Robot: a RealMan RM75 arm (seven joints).
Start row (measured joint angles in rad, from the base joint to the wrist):
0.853 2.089 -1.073 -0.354 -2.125 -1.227 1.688
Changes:
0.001 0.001 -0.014 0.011 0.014 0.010 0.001
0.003 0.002 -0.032 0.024 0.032 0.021 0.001
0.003 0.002 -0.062 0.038 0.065 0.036 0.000
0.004 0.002 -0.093 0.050 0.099 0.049 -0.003
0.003 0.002 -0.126 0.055 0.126 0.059 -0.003
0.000 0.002 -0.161 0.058 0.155 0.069 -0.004
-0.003 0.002 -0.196 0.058 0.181 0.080 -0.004
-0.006 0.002 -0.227 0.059 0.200 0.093 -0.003
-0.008 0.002 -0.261 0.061 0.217 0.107 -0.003
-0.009 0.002 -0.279 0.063 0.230 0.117 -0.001
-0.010 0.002 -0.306 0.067 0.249 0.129 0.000
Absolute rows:
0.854 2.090 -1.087 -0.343 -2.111 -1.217 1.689
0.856 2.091 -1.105 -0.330 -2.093 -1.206 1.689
0.856 2.091 -1.135 -0.316 -2.060 -1.191 1.688
0.857 2.091 -1.166 -0.304 -2.026 -1.178 1.685
0.856 2.091 -1.199 -0.299 -1.999 -1.168 1.685
0.853 2.091 -1.234 -0.296 -1.970 -1.158 1.684
0.850 2.091 -1.269 -0.296 -1.944 -1.147 1.684
0.847 2.091 -1.300 -0.295 -1.925 -1.134 1.685
0.845 2.091 -1.334 -0.293 -1.908 -1.120 1.685
0.844 2.091 -1.352 -0.291 -1.895 -1.110 1.687
0.843 2.091 -1.379 -0.287 -1.876 -1.098 1.688

